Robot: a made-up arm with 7 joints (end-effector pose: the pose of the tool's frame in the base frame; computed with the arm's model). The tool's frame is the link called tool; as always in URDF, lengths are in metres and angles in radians.
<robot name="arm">
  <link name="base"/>
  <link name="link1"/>
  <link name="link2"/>
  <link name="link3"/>
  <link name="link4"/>
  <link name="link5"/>
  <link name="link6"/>
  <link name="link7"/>
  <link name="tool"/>
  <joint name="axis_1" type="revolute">
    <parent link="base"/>
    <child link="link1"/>
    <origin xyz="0 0 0.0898" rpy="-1.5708 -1.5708 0"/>
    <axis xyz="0 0 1"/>
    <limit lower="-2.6" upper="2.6"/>
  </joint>
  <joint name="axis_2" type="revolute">
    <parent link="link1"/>
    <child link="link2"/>
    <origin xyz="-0.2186 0.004 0.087" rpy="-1.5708 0 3.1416"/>
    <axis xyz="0 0 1"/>
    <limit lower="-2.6" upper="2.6"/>
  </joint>
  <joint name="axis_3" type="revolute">
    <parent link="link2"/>
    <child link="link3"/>
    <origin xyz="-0.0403 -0.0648 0.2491" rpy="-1.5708 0 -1.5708"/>
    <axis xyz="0 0 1"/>
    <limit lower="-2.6" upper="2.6"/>
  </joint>
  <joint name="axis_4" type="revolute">
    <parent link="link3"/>
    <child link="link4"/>
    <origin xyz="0.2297 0.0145 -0.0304" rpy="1.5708 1.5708 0"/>
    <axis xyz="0 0 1"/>
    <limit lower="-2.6" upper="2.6"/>
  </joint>
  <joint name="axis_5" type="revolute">
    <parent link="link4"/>
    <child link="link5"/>
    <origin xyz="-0.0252 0.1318 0.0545" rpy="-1.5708 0 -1.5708"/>
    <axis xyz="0 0 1"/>
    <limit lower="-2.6" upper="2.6"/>
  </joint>
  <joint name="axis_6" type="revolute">
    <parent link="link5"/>
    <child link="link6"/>
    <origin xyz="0.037 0.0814 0.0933" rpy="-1.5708 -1.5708 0"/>
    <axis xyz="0 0 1"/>
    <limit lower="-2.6" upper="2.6"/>
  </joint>
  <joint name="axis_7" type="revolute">
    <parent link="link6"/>
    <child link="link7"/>
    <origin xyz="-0.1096 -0.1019 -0.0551" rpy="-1.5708 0 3.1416"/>
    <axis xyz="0 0 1"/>
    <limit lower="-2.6" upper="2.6"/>
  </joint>
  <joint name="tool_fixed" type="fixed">
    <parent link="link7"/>
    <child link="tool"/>
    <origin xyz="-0.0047 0.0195 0.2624" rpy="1.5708 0 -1.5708"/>
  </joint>
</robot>
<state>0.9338 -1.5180 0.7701 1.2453 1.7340 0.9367 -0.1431</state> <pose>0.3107 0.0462 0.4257 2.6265 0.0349 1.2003</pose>
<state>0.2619 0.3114 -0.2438 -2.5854 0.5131 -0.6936 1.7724</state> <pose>-0.3118 0.3424 0.3339 1.5147 -0.0205 1.6679</pose>
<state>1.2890 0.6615 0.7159 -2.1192 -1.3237 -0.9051 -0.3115</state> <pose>-0.1210 0.5576 -0.0072 -1.2986 0.7596 -2.2073</pose>
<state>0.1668 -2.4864 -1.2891 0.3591 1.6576 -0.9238 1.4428</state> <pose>-0.5478 0.2389 0.1504 0.3278 -1.1095 -0.4741</pose>
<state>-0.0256 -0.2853 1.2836 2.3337 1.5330 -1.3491 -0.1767</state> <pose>-0.3230 0.0512 0.0479 1.2134 0.8412 2.9084</pose>
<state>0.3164 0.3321 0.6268 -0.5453 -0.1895 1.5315 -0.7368</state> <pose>-0.0608 0.4892 0.3490 1.5429 0.0924 -1.5187</pose>
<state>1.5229 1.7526 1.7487 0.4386 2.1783 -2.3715 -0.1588</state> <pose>0.1010 -0.0348 -0.1070 0.0994 0.8561 -2.2505</pose>
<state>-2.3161 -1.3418 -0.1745 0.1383 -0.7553 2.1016 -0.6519</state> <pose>0.0955 -0.3191 -0.3894 -2.7527 -1.1377 -0.0807</pose>
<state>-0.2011 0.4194 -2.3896 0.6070 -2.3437 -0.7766 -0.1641</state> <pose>-0.2744 0.0527 -0.3529 -0.9116 -0.7091 0.3070</pose>
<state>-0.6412 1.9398 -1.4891 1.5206 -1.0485 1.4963 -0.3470</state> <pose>-0.5139 -0.0534 -0.7260 -0.8713 0.4013 1.1932</pose>
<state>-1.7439 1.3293 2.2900 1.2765 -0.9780 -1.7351 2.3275</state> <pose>0.4543 0.1427 0.0102 -1.6336 -1.0471 0.0544</pose>
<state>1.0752 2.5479 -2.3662 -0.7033 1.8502 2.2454 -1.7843</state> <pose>-0.8017 0.3281 0.1062 -2.4922 -1.0239 -1.9617</pose>
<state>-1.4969 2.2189 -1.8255 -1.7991 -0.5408 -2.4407 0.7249</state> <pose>-0.0745 0.1527 -0.4514 -2.4869 -0.2168 -1.6791</pose>
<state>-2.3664 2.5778 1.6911 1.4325 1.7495 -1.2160 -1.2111</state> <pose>0.3315 -0.0522 -0.0100 -0.6395 -0.6042 -1.6720</pose>
